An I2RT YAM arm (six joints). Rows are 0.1 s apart.
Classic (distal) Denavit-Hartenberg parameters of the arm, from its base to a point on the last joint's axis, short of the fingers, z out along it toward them. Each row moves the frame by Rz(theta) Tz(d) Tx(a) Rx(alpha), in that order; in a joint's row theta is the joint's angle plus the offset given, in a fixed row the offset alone. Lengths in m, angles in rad.
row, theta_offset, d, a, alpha
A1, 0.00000, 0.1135, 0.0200, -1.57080
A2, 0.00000, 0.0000, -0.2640, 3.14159
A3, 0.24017, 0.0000, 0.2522, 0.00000
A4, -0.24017, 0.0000, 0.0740, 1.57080
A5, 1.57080, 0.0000, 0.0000, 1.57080
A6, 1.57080, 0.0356, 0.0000, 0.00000
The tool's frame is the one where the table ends.
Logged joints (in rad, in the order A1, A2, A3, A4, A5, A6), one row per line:
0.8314, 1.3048, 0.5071, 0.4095, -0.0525, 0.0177
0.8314, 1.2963, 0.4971, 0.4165, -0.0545, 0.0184
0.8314, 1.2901, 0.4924, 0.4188, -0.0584, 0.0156
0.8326, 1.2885, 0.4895, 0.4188, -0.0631, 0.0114
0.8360, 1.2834, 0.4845, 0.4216, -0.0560, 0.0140
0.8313, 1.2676, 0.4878, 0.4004, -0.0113, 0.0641
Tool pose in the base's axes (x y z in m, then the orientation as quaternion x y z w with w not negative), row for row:
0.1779, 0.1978, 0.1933, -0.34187, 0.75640, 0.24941, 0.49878
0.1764, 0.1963, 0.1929, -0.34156, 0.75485, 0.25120, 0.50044
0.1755, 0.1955, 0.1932, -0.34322, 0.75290, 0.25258, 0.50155
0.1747, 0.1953, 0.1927, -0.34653, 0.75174, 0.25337, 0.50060
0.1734, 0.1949, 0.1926, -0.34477, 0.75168, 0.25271, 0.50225
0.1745, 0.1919, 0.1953, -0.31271, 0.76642, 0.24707, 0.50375
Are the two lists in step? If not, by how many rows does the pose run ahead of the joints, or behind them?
They are in step.
